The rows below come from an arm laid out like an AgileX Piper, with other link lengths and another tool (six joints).
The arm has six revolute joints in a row. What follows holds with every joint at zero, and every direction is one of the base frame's.
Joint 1 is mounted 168.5 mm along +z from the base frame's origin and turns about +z.
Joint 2 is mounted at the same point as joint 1 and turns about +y.
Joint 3 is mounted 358.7 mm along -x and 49 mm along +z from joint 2 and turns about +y.
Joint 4 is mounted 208.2 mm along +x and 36.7 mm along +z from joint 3 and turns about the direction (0.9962, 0, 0.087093).
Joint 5 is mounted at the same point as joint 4 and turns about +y.
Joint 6 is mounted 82.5 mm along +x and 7.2 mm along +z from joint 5 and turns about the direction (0.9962, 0, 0.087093).
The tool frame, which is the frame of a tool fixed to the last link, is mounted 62.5 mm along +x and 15 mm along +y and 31.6 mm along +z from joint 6; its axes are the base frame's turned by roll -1.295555, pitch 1.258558 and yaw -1.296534 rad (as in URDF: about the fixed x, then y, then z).
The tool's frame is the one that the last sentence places.
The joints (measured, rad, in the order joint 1, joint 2, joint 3, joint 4, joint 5, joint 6), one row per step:
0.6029, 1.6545, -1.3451, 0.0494, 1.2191, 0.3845
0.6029, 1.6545, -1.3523, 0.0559, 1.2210, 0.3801
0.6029, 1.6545, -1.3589, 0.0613, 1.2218, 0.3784
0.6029, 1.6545, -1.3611, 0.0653, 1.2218, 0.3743
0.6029, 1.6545, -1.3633, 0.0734, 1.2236, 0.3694
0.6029, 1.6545, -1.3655, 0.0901, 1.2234, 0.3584
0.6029, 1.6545, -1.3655, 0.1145, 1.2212, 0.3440
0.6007, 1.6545, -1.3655, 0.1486, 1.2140, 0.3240
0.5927, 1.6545, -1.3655, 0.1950, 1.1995, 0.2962
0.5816, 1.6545, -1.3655, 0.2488, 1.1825, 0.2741
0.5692, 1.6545, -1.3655, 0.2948, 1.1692, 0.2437
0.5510, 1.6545, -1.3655, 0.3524, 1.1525, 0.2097
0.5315, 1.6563, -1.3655, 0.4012, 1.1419, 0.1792
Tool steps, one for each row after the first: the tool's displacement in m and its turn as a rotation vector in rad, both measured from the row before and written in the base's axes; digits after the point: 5 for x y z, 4 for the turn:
0.00023, 0.00134, 0.00184, 0.0079, -0.0013, 0.0030
0.00040, 0.00118, 0.00174, 0.0075, -0.0020, 0.0006
-0.00006, 0.00073, 0.00063, 0.0041, -0.0001, 0.0032
-0.00058, 0.00105, 0.00060, 0.0064, 0.0035, 0.0033
-0.00107, 0.00226, 0.00085, 0.0140, 0.0057, 0.0075
-0.00172, 0.00309, 0.00058, 0.0199, 0.0094, 0.0091
-0.00138, 0.00400, 0.00117, 0.0303, 0.0092, 0.0097
-0.00009, 0.00437, 0.00213, 0.0439, 0.0072, 0.0073
0.00081, 0.00422, 0.00284, 0.0516, 0.0090, -0.0043
0.00120, 0.00284, 0.00276, 0.0432, 0.0038, 0.0037
0.00255, 0.00251, 0.00385, 0.0544, 0.0037, -0.0033
0.00321, 0.00084, 0.00279, 0.0437, 0.0049, -0.0053

